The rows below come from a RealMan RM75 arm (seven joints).
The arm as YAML. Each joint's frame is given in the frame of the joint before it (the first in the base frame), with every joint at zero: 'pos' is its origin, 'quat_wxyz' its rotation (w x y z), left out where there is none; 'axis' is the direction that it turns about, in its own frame. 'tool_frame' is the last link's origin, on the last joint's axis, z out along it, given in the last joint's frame.
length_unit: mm
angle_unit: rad
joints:
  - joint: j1
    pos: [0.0, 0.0, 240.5]
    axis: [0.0, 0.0, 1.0]
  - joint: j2
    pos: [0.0, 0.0, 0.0]
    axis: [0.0, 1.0, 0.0]
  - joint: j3
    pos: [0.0, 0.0, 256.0]
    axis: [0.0, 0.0, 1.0]
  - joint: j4
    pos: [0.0, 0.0, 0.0]
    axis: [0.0, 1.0, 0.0]
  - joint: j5
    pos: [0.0, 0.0, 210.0]
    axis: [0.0, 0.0, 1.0]
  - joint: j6
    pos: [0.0, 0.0, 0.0]
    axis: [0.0, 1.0, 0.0]
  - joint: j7
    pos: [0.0, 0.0, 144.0]
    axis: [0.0, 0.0, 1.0]
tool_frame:
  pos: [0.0, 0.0, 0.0]
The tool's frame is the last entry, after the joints.
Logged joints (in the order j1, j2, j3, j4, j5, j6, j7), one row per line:
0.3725, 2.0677, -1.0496, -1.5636, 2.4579, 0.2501, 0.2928
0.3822, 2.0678, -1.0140, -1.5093, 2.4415, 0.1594, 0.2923
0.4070, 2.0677, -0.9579, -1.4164, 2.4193, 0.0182, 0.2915
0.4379, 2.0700, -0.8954, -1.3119, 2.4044, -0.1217, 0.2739
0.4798, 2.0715, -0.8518, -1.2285, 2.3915, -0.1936, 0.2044
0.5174, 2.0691, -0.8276, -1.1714, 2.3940, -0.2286, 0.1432
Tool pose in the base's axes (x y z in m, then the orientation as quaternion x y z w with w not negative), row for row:
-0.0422, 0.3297, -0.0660, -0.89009, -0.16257, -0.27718, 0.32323
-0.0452, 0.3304, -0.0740, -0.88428, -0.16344, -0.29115, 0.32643
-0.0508, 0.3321, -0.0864, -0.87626, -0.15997, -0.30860, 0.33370
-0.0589, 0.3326, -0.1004, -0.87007, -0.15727, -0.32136, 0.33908
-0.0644, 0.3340, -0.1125, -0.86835, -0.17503, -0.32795, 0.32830
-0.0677, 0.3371, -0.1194, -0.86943, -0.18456, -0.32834, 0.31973
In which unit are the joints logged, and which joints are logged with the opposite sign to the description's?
The joints are logged in radians. Opposite sign: j1, j2, j6.
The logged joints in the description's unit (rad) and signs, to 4 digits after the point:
-0.3725, -2.0677, -1.0496, -1.5636, 2.4579, -0.2501, 0.2928
-0.3822, -2.0678, -1.0140, -1.5093, 2.4415, -0.1594, 0.2923
-0.4070, -2.0677, -0.9579, -1.4164, 2.4193, -0.0182, 0.2915
-0.4379, -2.0700, -0.8954, -1.3119, 2.4044, 0.1217, 0.2739
-0.4798, -2.0715, -0.8518, -1.2285, 2.3915, 0.1936, 0.2044
-0.5174, -2.0691, -0.8276, -1.1714, 2.3940, 0.2286, 0.1432

